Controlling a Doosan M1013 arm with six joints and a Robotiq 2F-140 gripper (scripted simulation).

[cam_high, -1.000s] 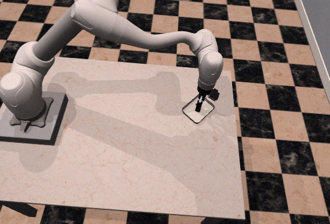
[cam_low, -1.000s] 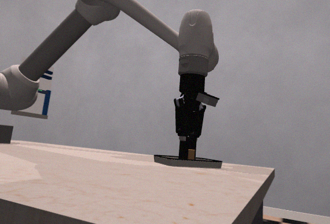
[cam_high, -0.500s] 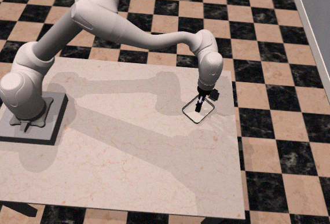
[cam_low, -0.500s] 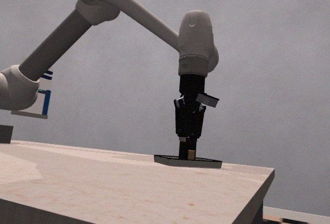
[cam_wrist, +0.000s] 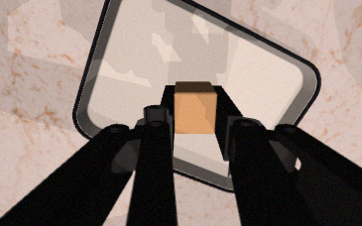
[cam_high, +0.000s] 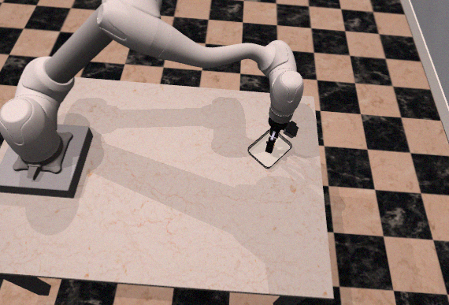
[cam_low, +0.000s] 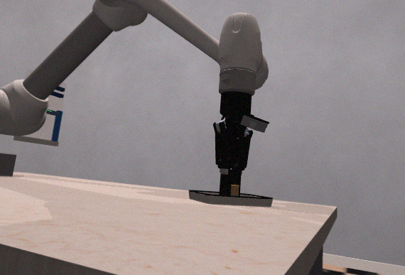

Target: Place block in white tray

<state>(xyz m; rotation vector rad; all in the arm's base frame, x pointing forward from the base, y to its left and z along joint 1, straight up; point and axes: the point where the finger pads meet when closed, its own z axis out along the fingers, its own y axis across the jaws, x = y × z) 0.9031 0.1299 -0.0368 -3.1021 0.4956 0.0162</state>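
The block is 2 cm below my hand. Round my hand: white tray: 3 cm below.
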